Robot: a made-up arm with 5 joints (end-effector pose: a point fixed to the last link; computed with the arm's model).
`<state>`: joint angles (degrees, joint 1 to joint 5).
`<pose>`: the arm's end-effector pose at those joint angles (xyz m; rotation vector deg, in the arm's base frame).
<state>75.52 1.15 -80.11 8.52 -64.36</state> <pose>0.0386 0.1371 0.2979 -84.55 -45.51 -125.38</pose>
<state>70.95 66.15 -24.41 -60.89 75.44</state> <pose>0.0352 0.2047 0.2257 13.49 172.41 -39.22</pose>
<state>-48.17 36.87 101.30 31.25 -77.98</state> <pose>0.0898 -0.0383 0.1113 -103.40 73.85 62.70</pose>
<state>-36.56 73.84 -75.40 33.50 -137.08</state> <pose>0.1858 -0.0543 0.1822 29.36 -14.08 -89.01</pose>
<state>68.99 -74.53 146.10 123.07 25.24</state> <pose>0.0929 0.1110 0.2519 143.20 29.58 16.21</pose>
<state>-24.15 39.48 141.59 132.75 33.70</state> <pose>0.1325 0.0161 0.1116 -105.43 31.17 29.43</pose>
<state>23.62 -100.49 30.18 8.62 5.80</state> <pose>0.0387 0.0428 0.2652 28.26 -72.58 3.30</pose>
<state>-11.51 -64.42 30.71 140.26 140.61</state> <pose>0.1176 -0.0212 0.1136 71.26 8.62 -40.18</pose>
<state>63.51 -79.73 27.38 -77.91 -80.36</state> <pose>0.0770 0.1225 0.2258 -13.87 -31.22 -6.80</pose>
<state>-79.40 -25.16 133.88 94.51 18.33</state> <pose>0.2005 0.0776 0.0665 -92.44 -36.01 4.29</pose>
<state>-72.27 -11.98 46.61 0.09 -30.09</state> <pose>0.1897 -0.0095 0.1079 128.13 3.28 -42.50</pose>
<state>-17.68 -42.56 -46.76 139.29 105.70</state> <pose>0.0149 -0.0677 0.1451 28.57 -5.31 -119.94</pose>
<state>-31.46 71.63 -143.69 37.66 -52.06</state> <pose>0.1198 -0.0271 0.1225 -69.76 81.70 -22.45</pose>
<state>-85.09 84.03 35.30 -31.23 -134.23</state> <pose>0.2071 0.0279 0.0698 97.38 20.24 -117.34</pose>
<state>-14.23 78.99 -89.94 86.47 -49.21</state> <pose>0.1804 -0.0605 0.2085 -46.64 7.92 -83.86</pose>
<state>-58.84 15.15 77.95 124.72 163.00</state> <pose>0.1352 0.0755 0.0871 79.37 80.83 -26.81</pose>
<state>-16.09 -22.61 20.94 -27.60 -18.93</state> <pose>0.1300 0.0062 0.1848 36.35 -13.94 -48.10</pose>
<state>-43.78 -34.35 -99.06 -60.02 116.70</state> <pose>0.0665 -0.0697 0.1130 128.03 -66.86 -61.99</pose>
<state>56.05 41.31 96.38 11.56 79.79</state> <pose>0.0463 0.0662 0.2835 -18.88 -24.95 -138.00</pose>
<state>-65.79 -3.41 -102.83 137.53 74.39</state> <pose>0.1465 -0.0645 0.1519 -27.32 4.71 -90.20</pose>
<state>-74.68 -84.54 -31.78 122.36 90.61</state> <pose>0.1920 0.0131 -0.0046 103.42 16.87 -58.71</pose>
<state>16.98 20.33 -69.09 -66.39 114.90</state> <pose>-0.0199 0.0528 0.2709 50.04 -122.29 -87.10</pose>
